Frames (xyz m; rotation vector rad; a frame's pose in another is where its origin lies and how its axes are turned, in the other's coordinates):
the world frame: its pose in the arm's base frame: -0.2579 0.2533 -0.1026 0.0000 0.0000 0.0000
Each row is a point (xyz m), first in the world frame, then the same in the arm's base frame.
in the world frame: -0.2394 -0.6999 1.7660
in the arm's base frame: -0.4973 -0.4466 1.6634
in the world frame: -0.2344 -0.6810 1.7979
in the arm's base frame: -0.4923 -0.4277 1.6953
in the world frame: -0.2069 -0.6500 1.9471
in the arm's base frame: -0.4648 -0.3967 1.8445
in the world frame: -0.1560 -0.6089 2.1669
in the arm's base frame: -0.4139 -0.3556 2.0643
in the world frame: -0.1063 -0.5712 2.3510
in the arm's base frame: -0.3642 -0.3179 2.2484
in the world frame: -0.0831 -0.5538 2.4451
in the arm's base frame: -0.3410 -0.3005 2.3425
